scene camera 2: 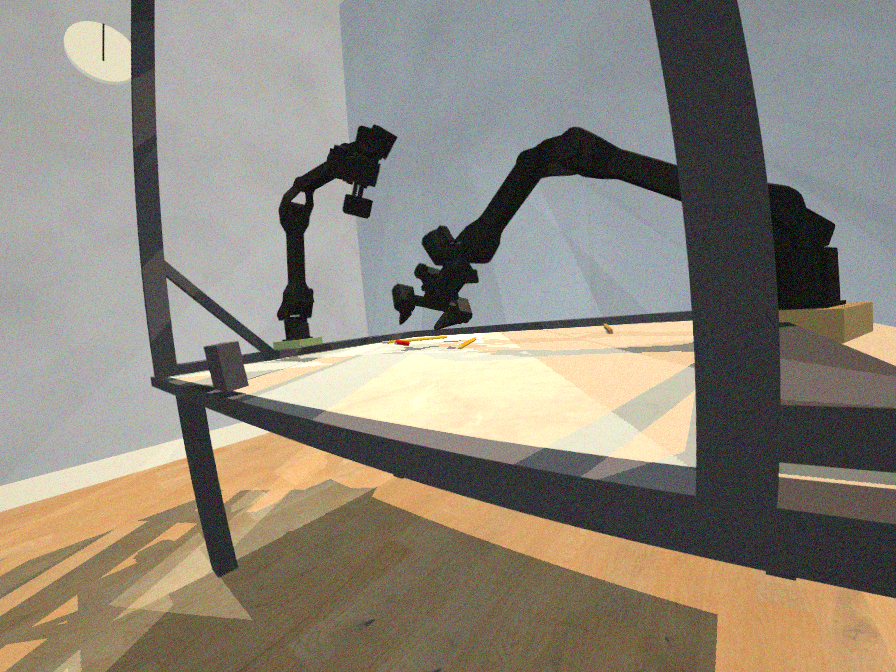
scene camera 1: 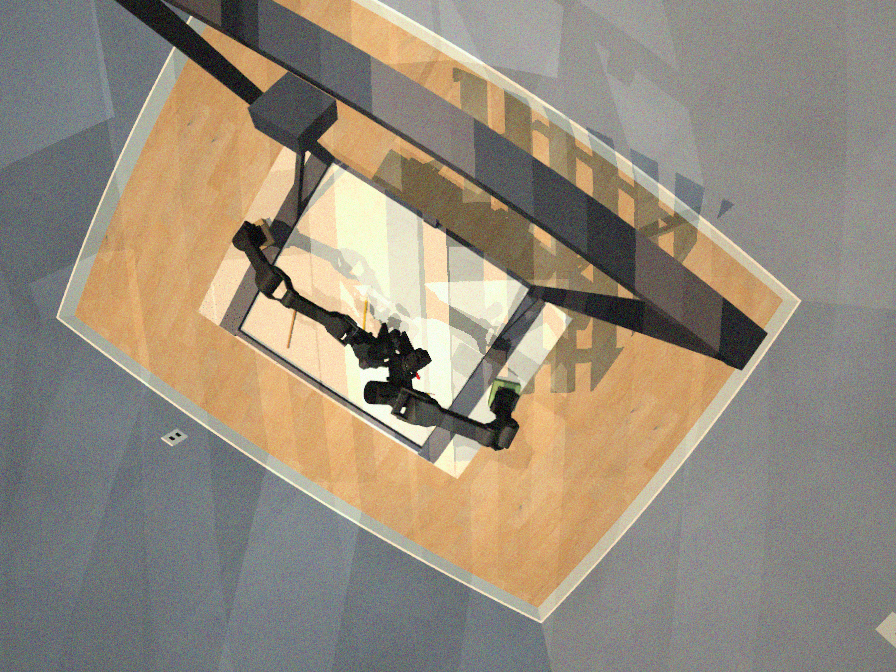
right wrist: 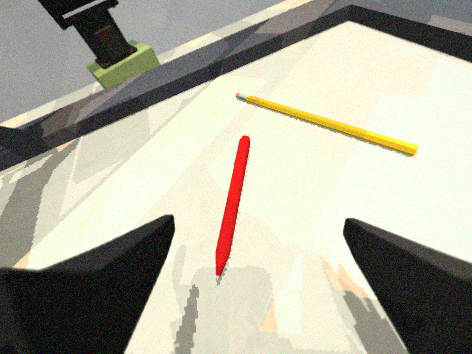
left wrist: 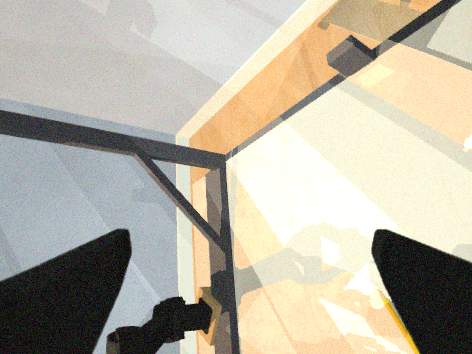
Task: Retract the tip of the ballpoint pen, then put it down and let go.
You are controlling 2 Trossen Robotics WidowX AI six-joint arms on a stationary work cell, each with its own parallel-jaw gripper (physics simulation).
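Places are measured from the left arm's base along level axes (x right, y ahead, z up), in centimetres.
Pixels of known places: left gripper, fingertip midpoint: (scene camera 2: 361,177) (scene camera 1: 394,327) (left wrist: 252,241); right gripper, fingertip midpoint: (scene camera 2: 417,326) (right wrist: 258,224); left arm's base, origin of the base link: (scene camera 2: 297,339) (scene camera 1: 504,396) (right wrist: 116,56); right arm's base, origin of the base link: (scene camera 2: 801,307) (scene camera 1: 256,237) (left wrist: 204,315).
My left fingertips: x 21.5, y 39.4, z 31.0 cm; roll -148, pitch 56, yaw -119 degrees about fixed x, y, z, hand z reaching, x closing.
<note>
For each thing: its middle in the pictures, then the offset to it from my left fingertips.
- red ballpoint pen, body centre: (right wrist: 233,191) (scene camera 2: 402,343) (scene camera 1: 411,364) dx -18.2, dy -3.7, dz -34.4 cm
- brown-orange stick, body centre: (scene camera 2: 607,328) (scene camera 1: 292,326) dx -14.0, dy +43.5, dz -34.5 cm
The red ballpoint pen (scene camera 1: 417,376) (scene camera 2: 402,342) (right wrist: 233,202) lies flat on the table. In the right wrist view its narrow end points toward the camera, and a small grey tip shows there; the far end is rounded. My right gripper (scene camera 2: 421,324) (right wrist: 258,224) is open and empty, low above the table. In the right wrist view the pen lies beyond and between its fingertips, touching neither. My left gripper (left wrist: 252,241) is open and empty, held high above the table; the pen does not show in the left wrist view.
A yellow pencil (scene camera 2: 427,338) (right wrist: 330,124) lies close to the pen's rounded end. Another yellow pencil (scene camera 1: 365,314) (scene camera 2: 467,342) and a brown-orange stick (scene camera 1: 290,329) (scene camera 2: 607,329) lie farther off. Dark frame bars edge the table. In scene camera 1 both arms' wrists appear close together.
</note>
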